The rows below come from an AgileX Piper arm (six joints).
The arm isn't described. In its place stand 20 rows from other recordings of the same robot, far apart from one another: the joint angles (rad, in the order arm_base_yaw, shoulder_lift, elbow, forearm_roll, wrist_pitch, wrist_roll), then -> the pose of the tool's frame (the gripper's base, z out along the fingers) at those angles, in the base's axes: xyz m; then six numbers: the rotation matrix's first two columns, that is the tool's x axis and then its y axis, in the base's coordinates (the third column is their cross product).
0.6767, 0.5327, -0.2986, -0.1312, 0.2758, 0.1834 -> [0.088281, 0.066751, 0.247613, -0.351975, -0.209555, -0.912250, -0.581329, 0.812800, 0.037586]
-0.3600, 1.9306, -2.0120, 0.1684, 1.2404, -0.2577 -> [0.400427, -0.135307, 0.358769, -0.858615, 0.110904, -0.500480, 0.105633, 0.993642, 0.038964]
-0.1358, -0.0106, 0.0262, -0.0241, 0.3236, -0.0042 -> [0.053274, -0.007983, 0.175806, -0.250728, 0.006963, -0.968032, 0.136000, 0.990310, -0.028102]
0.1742, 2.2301, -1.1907, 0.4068, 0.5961, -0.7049 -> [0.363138, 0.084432, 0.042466, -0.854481, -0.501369, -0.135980, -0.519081, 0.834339, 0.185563]
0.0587, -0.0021, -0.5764, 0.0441, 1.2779, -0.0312 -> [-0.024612, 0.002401, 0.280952, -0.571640, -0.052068, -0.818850, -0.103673, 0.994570, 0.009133]
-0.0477, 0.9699, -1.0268, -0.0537, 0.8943, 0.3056 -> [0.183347, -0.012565, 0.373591, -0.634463, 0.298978, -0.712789, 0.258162, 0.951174, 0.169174]
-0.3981, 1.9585, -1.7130, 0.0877, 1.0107, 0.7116 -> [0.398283, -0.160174, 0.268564, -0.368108, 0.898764, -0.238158, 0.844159, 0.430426, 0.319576]
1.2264, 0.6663, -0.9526, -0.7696, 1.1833, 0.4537 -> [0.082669, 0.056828, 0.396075, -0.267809, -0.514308, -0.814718, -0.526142, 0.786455, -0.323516]
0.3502, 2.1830, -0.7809, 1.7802, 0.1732, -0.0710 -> [0.280728, 0.118869, 0.009007, -0.253117, 0.946444, 0.200439, 0.944609, 0.197041, 0.262467]
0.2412, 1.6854, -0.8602, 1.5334, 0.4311, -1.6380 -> [0.312501, 0.116004, 0.190016, -0.606277, -0.250337, -0.754824, -0.581278, 0.787252, 0.205793]
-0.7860, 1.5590, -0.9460, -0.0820, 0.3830, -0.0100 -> [0.223595, -0.227806, 0.227322, -0.616784, 0.495921, -0.611261, 0.669969, 0.738389, -0.076961]
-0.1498, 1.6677, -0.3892, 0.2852, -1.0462, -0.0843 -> [0.259871, -0.061633, 0.161240, -0.136805, 0.080942, -0.987286, 0.391488, 0.919940, 0.021173]
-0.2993, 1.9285, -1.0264, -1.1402, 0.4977, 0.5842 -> [0.336844, -0.145255, 0.136004, -0.950729, -0.162745, -0.263874, 0.018697, 0.819490, -0.572789]
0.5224, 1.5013, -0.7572, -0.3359, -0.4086, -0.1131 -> [0.269536, 0.168938, 0.247724, 0.038169, -0.447782, -0.893328, -0.645331, 0.671512, -0.364169]
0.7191, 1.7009, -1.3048, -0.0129, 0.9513, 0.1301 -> [0.262696, 0.228714, 0.256079, -0.791272, -0.530199, -0.304596, -0.563713, 0.825514, 0.027459]
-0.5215, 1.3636, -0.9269, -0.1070, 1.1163, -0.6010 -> [0.197255, -0.123404, 0.252038, -0.992011, -0.123059, -0.027757, -0.118004, 0.982996, -0.140688]
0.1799, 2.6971, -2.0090, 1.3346, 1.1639, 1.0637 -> [0.486710, 0.171099, 0.049440, 0.015772, 0.400709, 0.916070, 0.998999, -0.044678, 0.002343]
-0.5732, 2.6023, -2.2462, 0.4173, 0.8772, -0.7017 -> [0.476485, -0.273812, 0.112337, -0.846431, 0.079518, -0.526528, 0.052194, 0.996415, 0.066575]
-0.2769, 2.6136, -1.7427, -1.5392, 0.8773, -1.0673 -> [0.458147, -0.202921, 0.027855, 0.243196, -0.418359, 0.875118, -0.947214, -0.296739, 0.121372]
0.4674, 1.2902, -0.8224, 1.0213, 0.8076, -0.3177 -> [0.193917, 0.160686, 0.277063, -0.949859, -0.034884, -0.310726, -0.262349, 0.629586, 0.731296]
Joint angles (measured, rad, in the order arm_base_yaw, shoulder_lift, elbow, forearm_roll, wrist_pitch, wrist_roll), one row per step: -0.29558 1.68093 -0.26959 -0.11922 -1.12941 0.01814; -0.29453 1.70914 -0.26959 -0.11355 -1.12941 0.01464; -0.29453 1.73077 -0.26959 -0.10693 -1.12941 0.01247; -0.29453 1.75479 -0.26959 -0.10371 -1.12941 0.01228; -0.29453 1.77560 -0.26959 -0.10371 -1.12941 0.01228; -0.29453 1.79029 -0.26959 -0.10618 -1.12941 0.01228; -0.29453 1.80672 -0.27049 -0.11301 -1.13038 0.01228; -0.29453 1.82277 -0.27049 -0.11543 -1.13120 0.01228; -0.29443 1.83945 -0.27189 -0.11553 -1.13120 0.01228; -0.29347 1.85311 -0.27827 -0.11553 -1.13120 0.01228; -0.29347 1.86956 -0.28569 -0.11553 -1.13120 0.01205; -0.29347 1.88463 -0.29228 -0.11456 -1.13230 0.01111; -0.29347 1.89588 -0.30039 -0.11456 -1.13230 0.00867; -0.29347 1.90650 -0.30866 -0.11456 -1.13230 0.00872
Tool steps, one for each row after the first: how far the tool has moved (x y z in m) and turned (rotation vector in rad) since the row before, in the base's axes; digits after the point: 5 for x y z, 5 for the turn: 0.00045 -0.00036 -0.00679 0.00609 0.02725 -0.00374; 0.00014 -0.00061 -0.00521 0.00551 0.02071 -0.00597; 0.00009 -0.00030 -0.00580 0.00736 0.02285 -0.00312; 0.00001 0.00000 -0.00503 0.00604 0.01991 0.00000; -0.00001 0.00022 -0.00355 0.00392 0.01416 0.00244; 0.00025 0.00051 -0.00377 0.00348 0.01416 0.00679; -0.00011 0.00024 -0.00381 0.00425 0.01463 0.00241; 0.00014 -0.00001 -0.00385 0.00443 0.01463 0.00020; 0.00153 -0.00022 -0.00249 0.00211 0.00697 0.00096; 0.00166 -0.00050 -0.00308 0.00240 0.00868 0.00008; 0.00145 -0.00052 -0.00279 0.00146 0.00717 -0.00062; 0.00191 -0.00058 -0.00179 -0.00132 0.00342 0.00089; 0.00195 -0.00059 -0.00165 0.00073 0.00224 -0.00002
